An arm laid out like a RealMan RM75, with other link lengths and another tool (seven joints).
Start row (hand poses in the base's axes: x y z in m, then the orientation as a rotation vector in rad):
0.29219 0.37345 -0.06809 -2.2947 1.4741 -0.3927
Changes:
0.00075 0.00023 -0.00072 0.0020 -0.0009 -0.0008
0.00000 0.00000 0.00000 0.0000 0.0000 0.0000
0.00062 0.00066 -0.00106 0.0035 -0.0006 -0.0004
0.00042 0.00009 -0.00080 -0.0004 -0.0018 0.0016
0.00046 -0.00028 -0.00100 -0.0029 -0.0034 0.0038
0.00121 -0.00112 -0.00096 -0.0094 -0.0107 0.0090
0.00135 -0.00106 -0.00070 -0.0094 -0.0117 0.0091
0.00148 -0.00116 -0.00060 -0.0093 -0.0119 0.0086
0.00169 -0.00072 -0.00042 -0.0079 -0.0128 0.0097
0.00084 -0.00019 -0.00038 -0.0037 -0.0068 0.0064
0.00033 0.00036 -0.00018 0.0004 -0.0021 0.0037
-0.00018 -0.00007 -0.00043 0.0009 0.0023 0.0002
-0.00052 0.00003 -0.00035 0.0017 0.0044 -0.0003
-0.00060 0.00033 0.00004 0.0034 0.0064 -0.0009
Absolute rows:
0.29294 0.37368 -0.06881 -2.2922 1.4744 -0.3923
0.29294 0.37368 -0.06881 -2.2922 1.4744 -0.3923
0.29356 0.37434 -0.06987 -2.2889 1.4741 -0.3902
0.29398 0.37443 -0.07067 -2.2893 1.4714 -0.3920
0.29444 0.37415 -0.07167 -2.2922 1.4656 -0.3970
0.29565 0.37303 -0.07263 -2.2997 1.4508 -0.4138
0.29700 0.37197 -0.07333 -2.3066 1.4353 -0.4316
0.29848 0.37081 -0.07393 -2.3128 1.4202 -0.4497
0.30017 0.37009 -0.07435 -2.3179 1.4031 -0.4673
0.30101 0.36990 -0.07473 -2.3209 1.3924 -0.4758
0.30134 0.37026 -0.07491 -2.3216 1.3869 -0.4767
0.30116 0.37019 -0.07534 -2.3223 1.3876 -0.4734
0.30064 0.37022 -0.07569 -2.3232 1.3899 -0.4673
0.30004 0.37055 -0.07565 -2.3234 1.3937 -0.4578

